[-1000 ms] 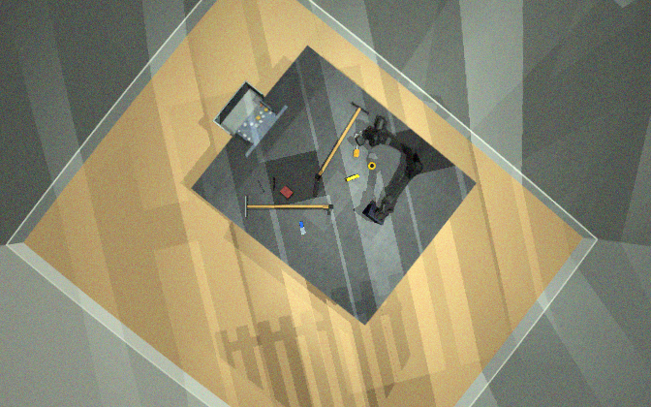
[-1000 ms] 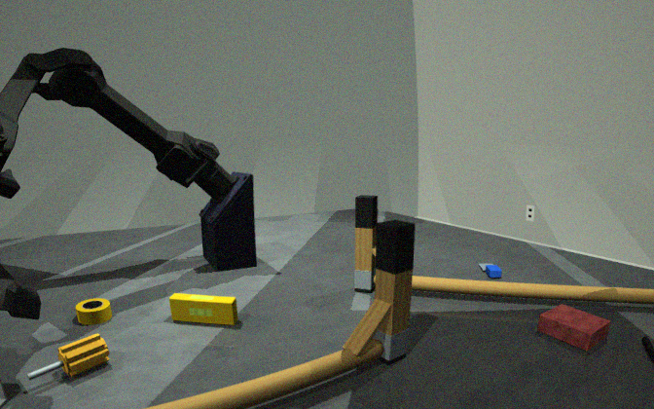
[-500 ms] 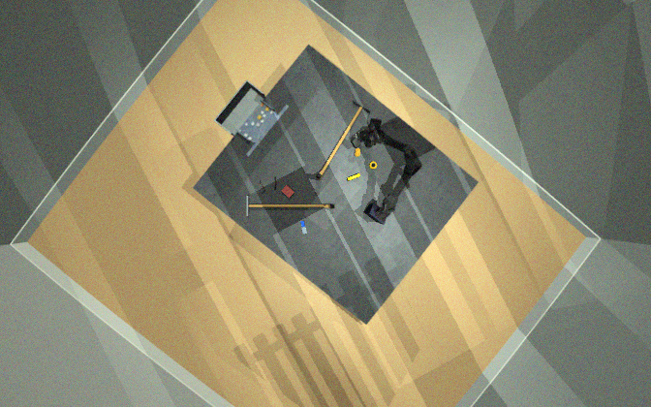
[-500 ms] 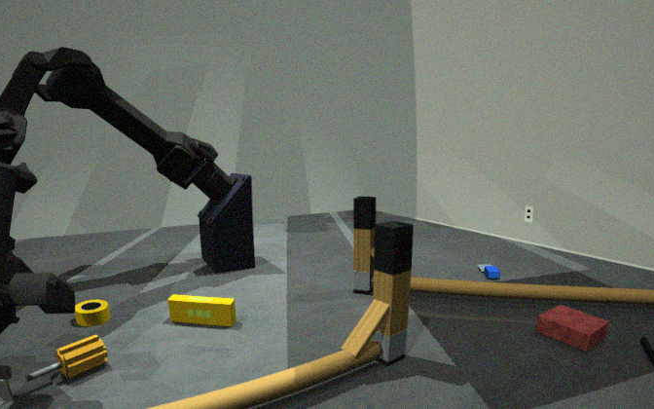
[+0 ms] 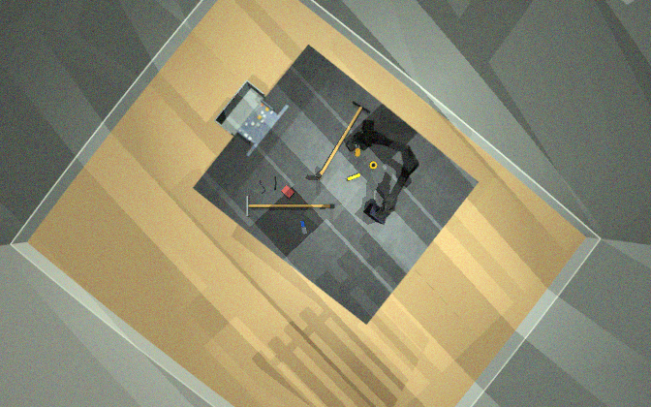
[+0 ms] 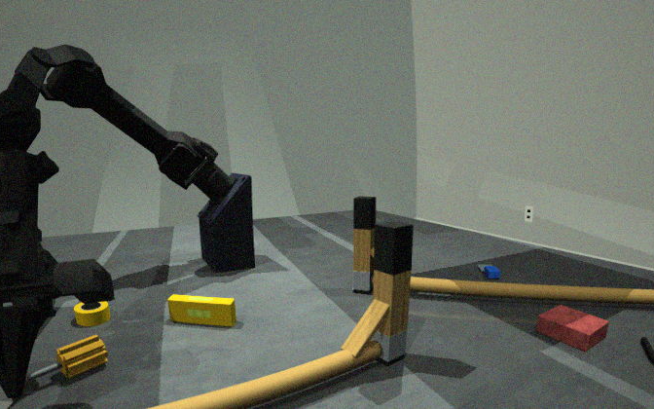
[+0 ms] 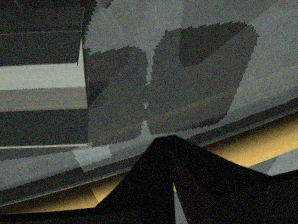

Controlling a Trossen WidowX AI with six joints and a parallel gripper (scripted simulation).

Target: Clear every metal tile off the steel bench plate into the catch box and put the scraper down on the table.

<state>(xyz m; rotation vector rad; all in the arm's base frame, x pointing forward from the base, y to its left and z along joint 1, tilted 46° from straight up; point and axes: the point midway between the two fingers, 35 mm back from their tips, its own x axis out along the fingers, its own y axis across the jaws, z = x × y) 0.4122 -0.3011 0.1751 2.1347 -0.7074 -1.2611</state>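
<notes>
The scraper is 70 mm to the left of my gripper tip, 50 mm ahead of it and 30 mm above it. The rest, counted from my gripper tip: yellow-handled screwdriver 80 mm behind, 40 mm to the left, 20 mm below; then yellow tape ring 230 mm behind, 60 mm to the left, 20 mm below; then yellow level 210 mm to the left, 160 mm behind, 10 mm below.
</notes>
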